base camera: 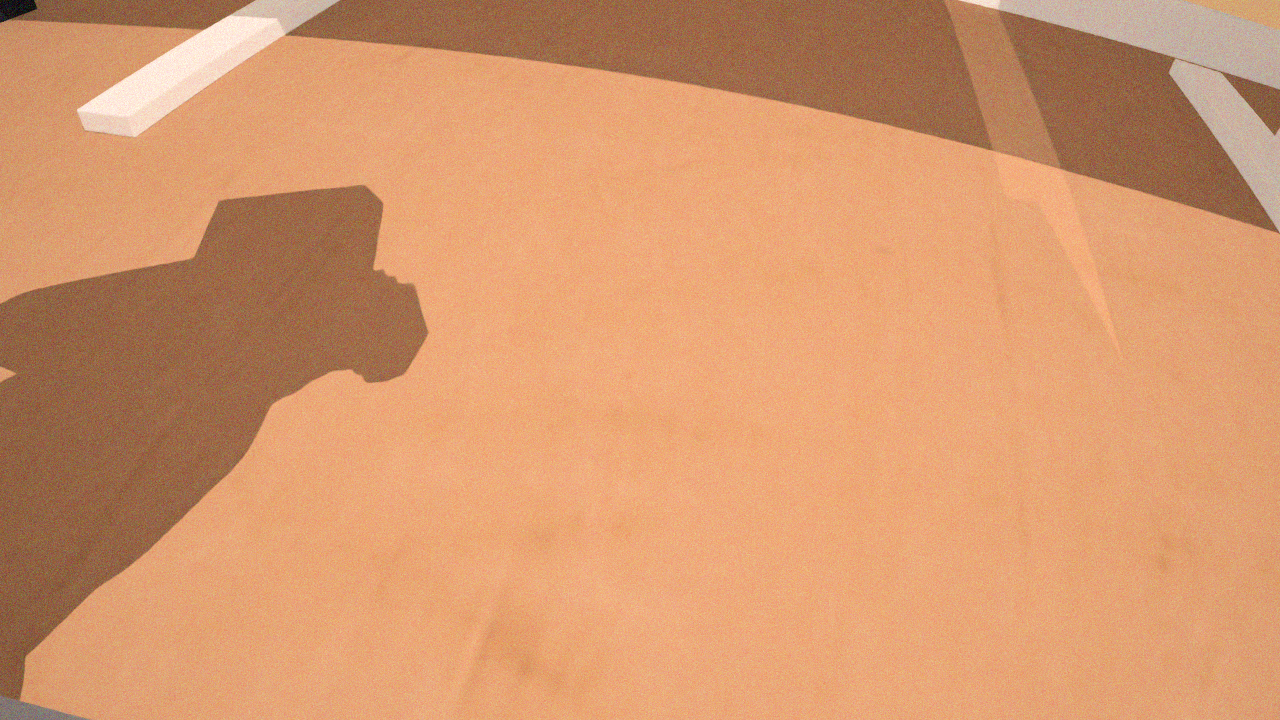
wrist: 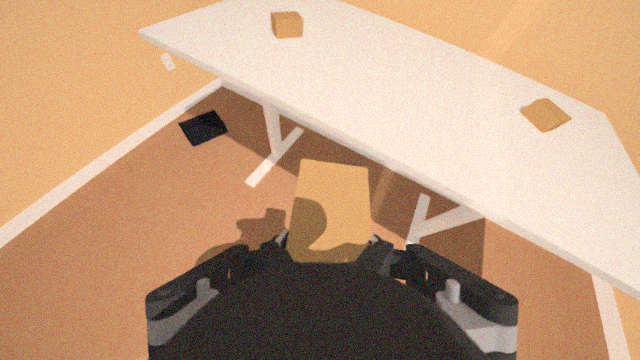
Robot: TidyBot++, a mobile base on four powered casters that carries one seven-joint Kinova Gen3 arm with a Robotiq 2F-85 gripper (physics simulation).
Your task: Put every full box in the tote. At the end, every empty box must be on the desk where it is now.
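My gripper (wrist: 325, 239) is shut on a tan box (wrist: 340, 200) in the wrist view. It holds the box up in the air, off the near edge of the white desk (wrist: 400, 100). Part of the box lies in shadow. A second tan box (wrist: 287, 25) stands on the desk near its far left end. A third tan box (wrist: 545, 115) stands on the desk toward the right. Whether any box is full or empty cannot be told. No tote can be made out in either view.
A black square thing (wrist: 203, 128) lies on the floor left of the desk's leg (wrist: 272, 127). White desk feet (base camera: 183, 71) (wrist: 260, 172) stand on the floor. A white strip (wrist: 115, 155) runs along the floor's left side. The arm's shadow falls on the floor at left in the base view.
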